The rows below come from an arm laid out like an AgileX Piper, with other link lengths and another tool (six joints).
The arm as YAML. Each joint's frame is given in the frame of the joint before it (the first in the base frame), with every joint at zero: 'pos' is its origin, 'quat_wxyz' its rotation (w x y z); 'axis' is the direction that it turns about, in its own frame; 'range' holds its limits. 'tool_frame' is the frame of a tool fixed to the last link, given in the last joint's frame.
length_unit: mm
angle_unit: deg
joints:
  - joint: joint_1
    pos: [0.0, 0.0, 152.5]
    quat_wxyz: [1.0, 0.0, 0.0, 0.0]
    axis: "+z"
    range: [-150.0, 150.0]
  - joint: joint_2
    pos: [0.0, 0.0, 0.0]
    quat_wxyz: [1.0, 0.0, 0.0, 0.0]
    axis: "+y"
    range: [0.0, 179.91]
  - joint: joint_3
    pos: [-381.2, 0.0, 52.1]
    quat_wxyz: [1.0, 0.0, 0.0, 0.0]
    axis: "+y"
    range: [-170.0, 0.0]
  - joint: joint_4
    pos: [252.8, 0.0, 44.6]
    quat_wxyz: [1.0, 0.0, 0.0, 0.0]
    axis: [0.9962, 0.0, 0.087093]
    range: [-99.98, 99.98]
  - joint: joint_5
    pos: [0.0, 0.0, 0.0]
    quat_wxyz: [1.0, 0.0, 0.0, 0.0]
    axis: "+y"
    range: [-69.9, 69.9]
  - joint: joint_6
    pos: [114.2, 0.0, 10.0]
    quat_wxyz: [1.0, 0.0, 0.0, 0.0]
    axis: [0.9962, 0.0, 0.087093]
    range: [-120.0, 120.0]
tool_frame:
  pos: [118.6, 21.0, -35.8]
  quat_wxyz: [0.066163, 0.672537, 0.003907, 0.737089]
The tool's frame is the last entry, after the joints.
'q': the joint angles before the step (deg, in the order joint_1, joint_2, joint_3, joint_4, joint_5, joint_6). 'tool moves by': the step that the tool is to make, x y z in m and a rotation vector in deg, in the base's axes. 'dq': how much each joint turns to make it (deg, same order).
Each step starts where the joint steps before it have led.
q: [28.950, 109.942, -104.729, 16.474, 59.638, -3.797]
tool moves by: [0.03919, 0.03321, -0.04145, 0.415, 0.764, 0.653]
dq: [0.775, 9.259, -7.321, 0.936, -1.443, -0.383]
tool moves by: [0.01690, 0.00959, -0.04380, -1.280, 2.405, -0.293]
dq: [0.000, 5.556, -1.801, 0.124, -1.070, -0.043]
